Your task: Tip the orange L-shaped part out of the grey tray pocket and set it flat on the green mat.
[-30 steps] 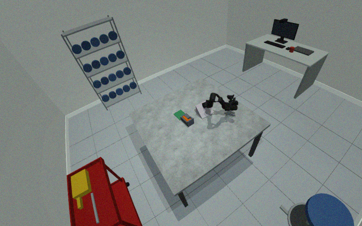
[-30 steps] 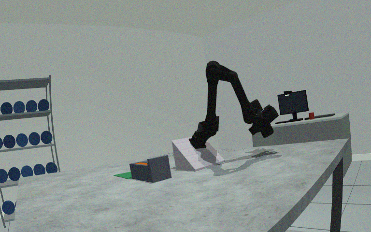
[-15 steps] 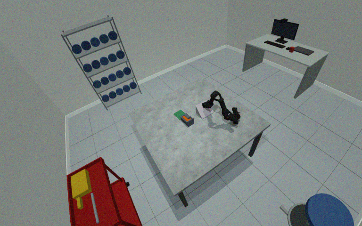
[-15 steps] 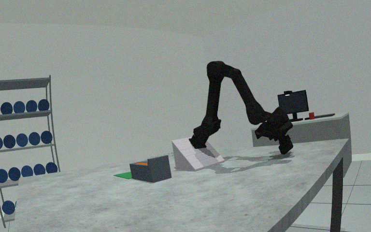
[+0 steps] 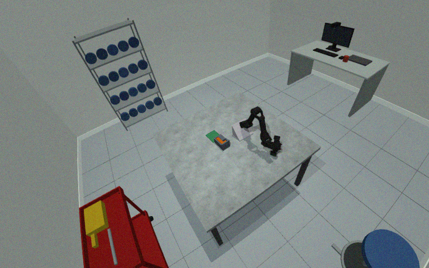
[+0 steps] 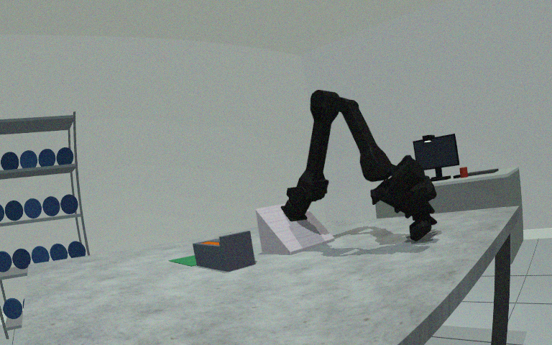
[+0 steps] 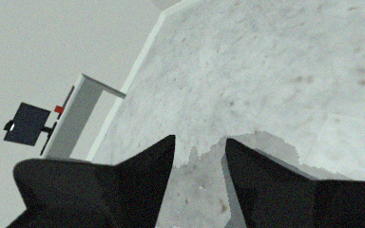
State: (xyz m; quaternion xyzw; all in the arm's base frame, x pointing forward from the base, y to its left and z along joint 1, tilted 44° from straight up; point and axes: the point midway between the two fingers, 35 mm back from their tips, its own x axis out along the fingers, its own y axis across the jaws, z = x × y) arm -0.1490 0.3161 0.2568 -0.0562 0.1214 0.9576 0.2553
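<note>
Now: gripper tip 450 mm short of the orange L-shaped part, 360 mm to the left of it and 10 mm below it. From my gripper tip the other things lie so: green mat: 530 mm to the right, 480 mm ahead, 60 mm below.
</note>
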